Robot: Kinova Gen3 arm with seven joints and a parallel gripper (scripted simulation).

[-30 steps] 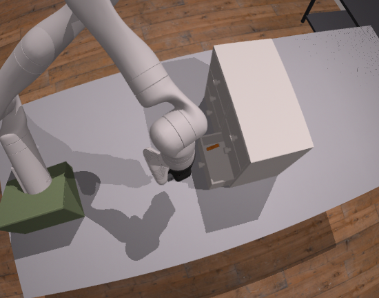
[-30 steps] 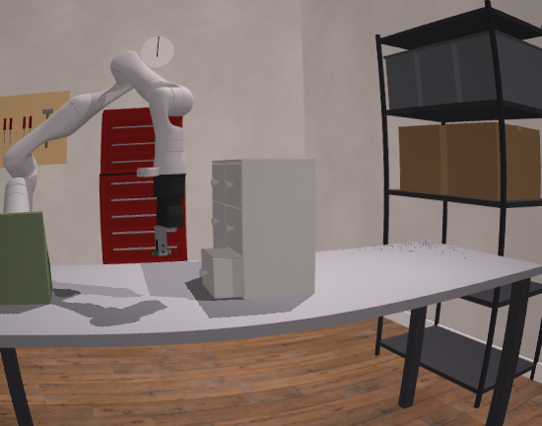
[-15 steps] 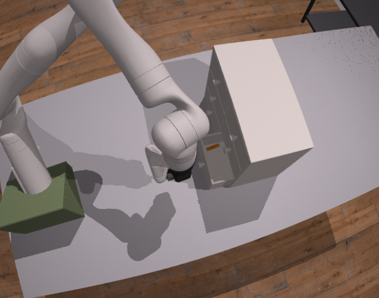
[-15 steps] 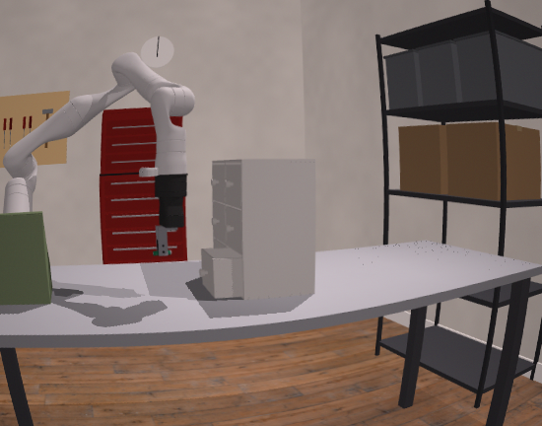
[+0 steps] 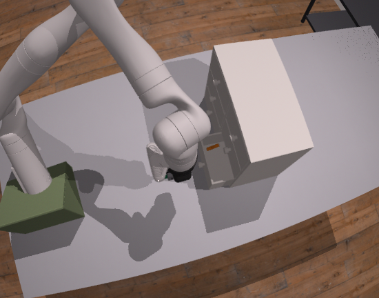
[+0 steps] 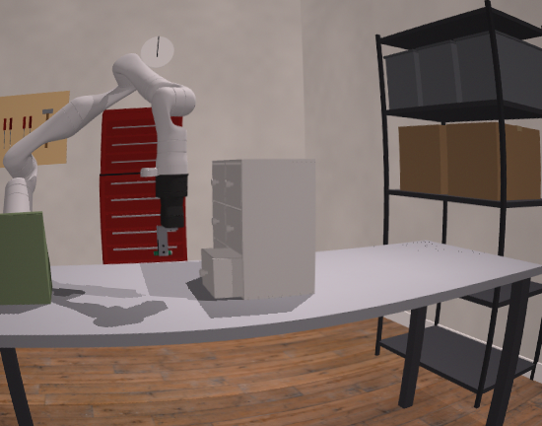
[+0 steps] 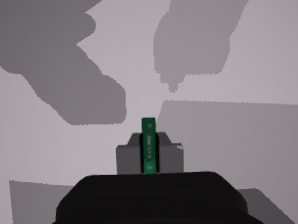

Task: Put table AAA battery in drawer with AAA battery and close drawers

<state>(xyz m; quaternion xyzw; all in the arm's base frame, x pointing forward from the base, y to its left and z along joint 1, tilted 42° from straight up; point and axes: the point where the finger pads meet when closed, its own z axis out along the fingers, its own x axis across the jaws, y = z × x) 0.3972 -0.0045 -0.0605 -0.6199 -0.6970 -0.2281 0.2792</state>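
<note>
Now: the green AAA battery 10 mm below my hand. From my hand the other things lie so: orange battery: 150 mm ahead, 80 mm to the left, 100 mm below.
</note>
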